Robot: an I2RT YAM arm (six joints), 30 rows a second.
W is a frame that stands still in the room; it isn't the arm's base.
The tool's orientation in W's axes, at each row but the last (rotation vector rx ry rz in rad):
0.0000 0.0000 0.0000
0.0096 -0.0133 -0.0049
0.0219 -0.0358 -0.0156
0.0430 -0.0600 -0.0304
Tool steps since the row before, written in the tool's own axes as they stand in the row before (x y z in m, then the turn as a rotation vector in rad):
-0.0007 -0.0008 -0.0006 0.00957 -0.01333 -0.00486
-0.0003 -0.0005 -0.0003 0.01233 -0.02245 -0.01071
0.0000 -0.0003 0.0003 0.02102 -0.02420 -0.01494
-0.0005 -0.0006 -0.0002 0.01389 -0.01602 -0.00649
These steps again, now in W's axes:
-0.0007 -0.0008 -0.0006 0.00957 -0.01333 -0.00486
-0.0003 -0.0005 -0.0003 0.01236 -0.02241 -0.01076
0.0000 -0.0003 0.0003 0.02117 -0.02420 -0.01471
-0.0005 -0.0006 -0.0003 0.01379 -0.01616 -0.00635

